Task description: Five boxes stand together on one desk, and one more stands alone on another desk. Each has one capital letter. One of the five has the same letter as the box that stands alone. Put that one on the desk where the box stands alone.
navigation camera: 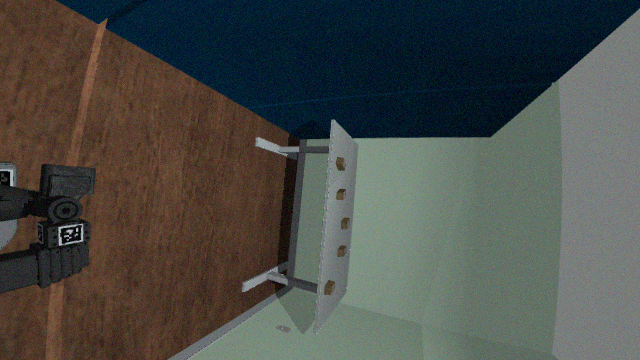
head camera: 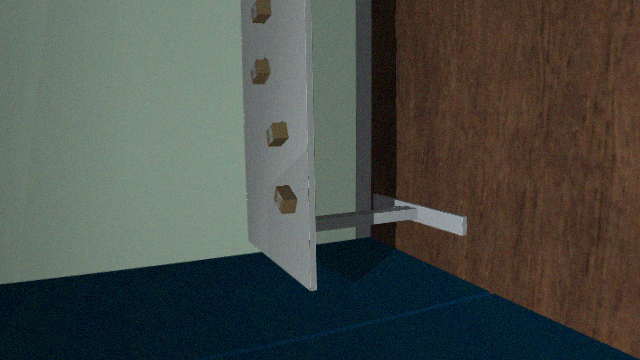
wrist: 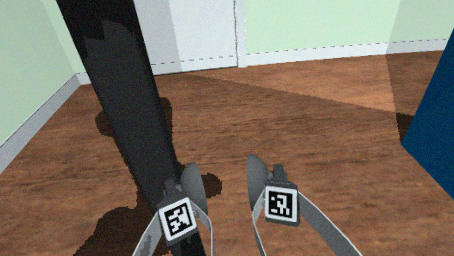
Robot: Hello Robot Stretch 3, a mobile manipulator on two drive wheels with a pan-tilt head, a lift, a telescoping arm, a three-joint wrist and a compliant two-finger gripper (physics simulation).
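Frame: origin at the robot's base, x back, y right, z up, level; millimetres.
Where they show: gripper, fingertip midpoint: (wrist: 223,176).
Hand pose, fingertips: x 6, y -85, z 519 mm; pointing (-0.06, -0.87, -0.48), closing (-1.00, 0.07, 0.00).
Observation:
Each offset is from my fingertips to the top centre of the thing. Level surfaces: height alone.
A white desk {dz +202 mm} (head camera: 285,245) (navigation camera: 340,142) stands against the pale green wall; the head and navigation views show it turned sideways. Five small brown boxes stand in a row on it in the navigation view: the first {dx -145, dy +1666, dz +252 mm} (head camera: 285,199) (navigation camera: 340,163) nearest the blue surface, then the second {dx +91, dy +1715, dz +252 mm} (head camera: 277,134) (navigation camera: 341,194), third {dx +353, dy +1873, dz +252 mm} (head camera: 260,71) (navigation camera: 345,223), fourth {dx +582, dy +1823, dz +252 mm} (head camera: 261,11) (navigation camera: 341,251) and fifth {dx +776, dy +1554, dz +252 mm} (navigation camera: 329,287). Their letters are too small to read. My gripper (wrist: 223,176) is open and empty above the floor, away from the desk. The box standing alone and its desk do not show.
A large blue surface (head camera: 150,310) (navigation camera: 400,65) (wrist: 435,130) rises beside the desk's end. Brown wooden floor {dz -518 mm} (head camera: 500,150) (navigation camera: 190,200) (wrist: 300,130) lies before the desk. A white door (wrist: 205,35) and green walls show in the wrist view.

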